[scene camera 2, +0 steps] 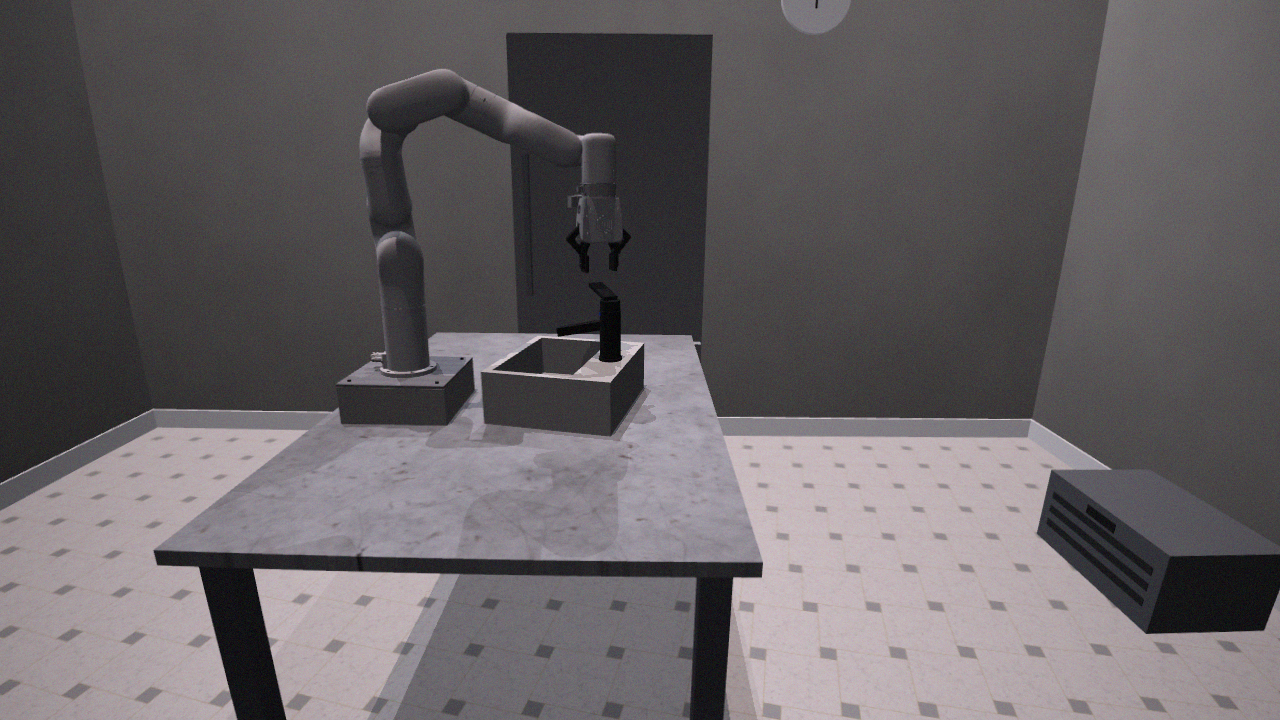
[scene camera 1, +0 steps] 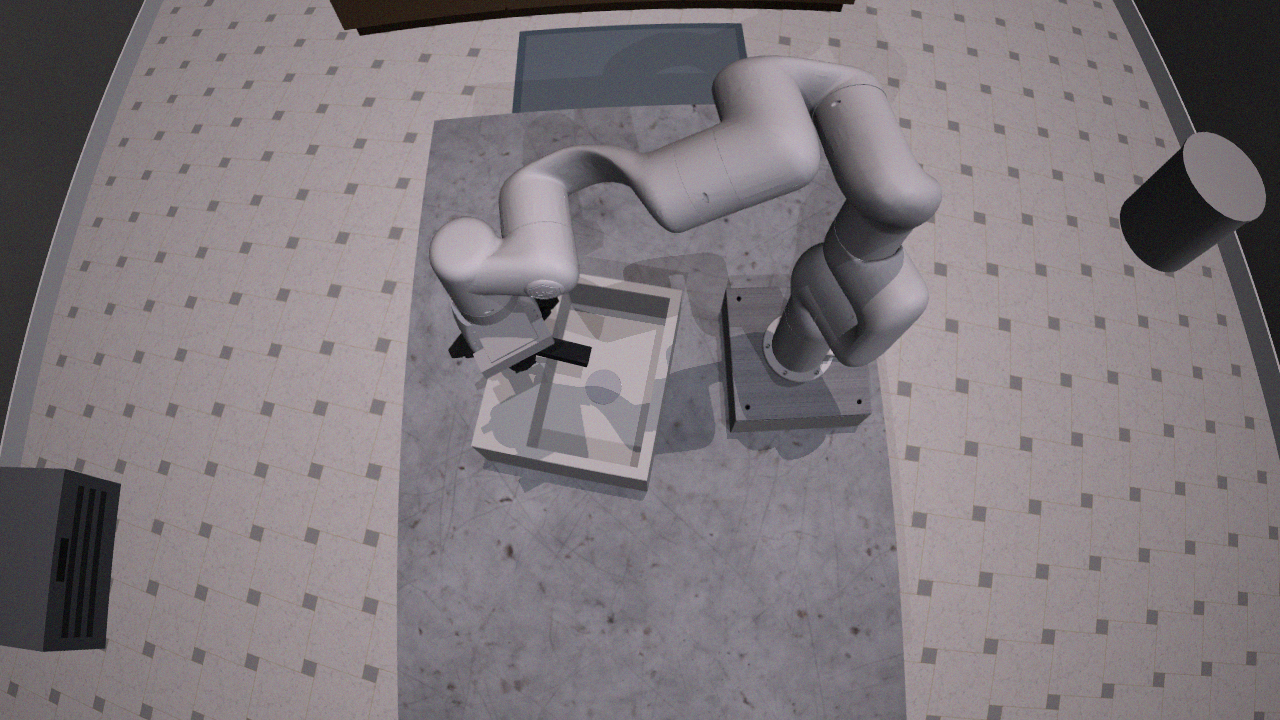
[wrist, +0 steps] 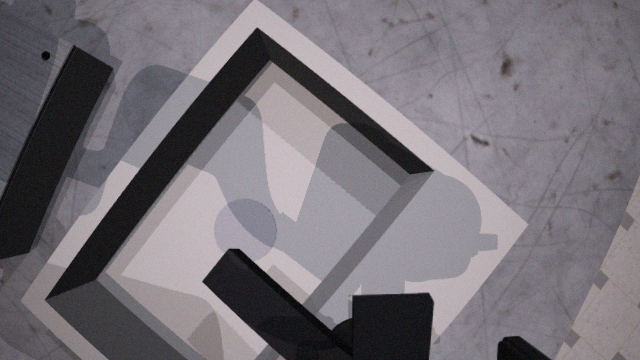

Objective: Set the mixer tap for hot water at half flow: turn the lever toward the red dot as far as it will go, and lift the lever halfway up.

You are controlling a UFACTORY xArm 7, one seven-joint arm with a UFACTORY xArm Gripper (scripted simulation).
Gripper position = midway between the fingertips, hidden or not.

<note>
I see my gripper (scene camera 1: 514, 345), a grey sink block (wrist: 269, 145) and a black mixer tap (scene camera 1: 565, 351).
The black mixer tap shows as well in the wrist view (wrist: 278, 318).
</note>
